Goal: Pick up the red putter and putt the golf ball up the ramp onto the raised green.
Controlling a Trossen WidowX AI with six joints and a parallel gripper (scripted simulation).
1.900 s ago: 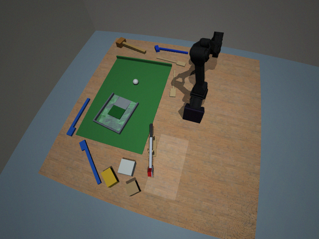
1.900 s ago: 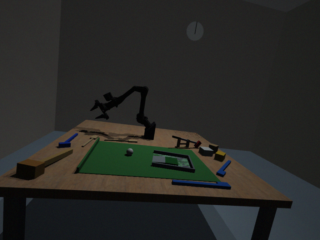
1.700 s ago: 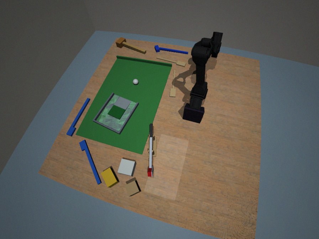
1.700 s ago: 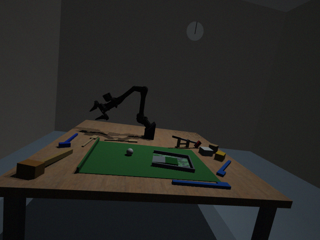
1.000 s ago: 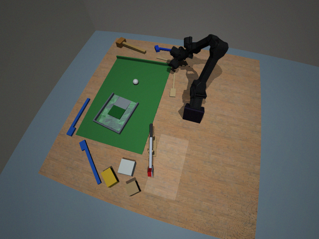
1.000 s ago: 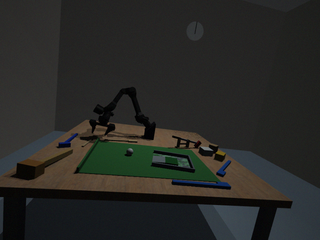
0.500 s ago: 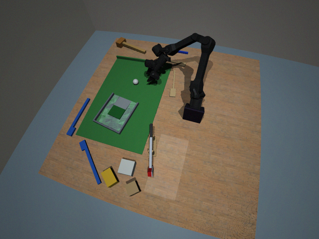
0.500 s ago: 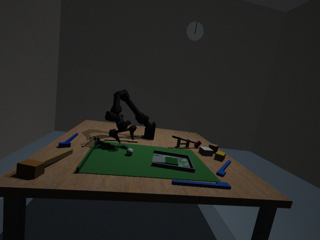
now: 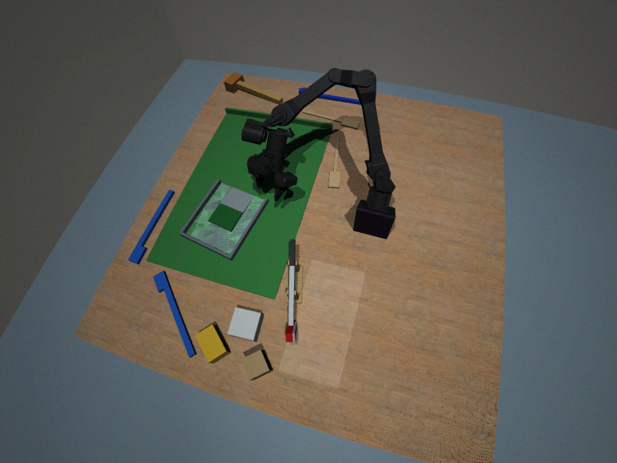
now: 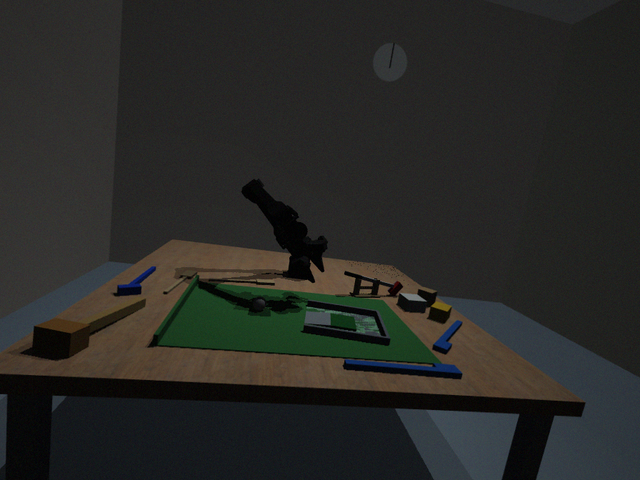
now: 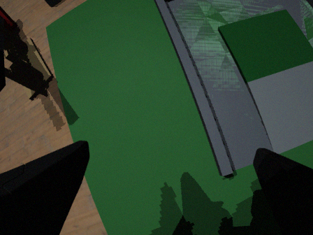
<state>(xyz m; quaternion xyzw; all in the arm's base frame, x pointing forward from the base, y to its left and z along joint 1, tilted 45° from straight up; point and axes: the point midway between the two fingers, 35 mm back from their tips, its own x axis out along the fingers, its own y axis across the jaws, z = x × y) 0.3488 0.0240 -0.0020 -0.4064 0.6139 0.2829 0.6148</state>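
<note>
Now: gripper tip 240 mm to the right of the wooden stand, 160 mm past it and 70 mm above it. The rest, counted from my gripper tip: white golf ball 200 mm to the right, 100 mm ahead, 80 mm below; then red putter 270 mm to the left, 170 mm behind, 40 mm below.
</note>
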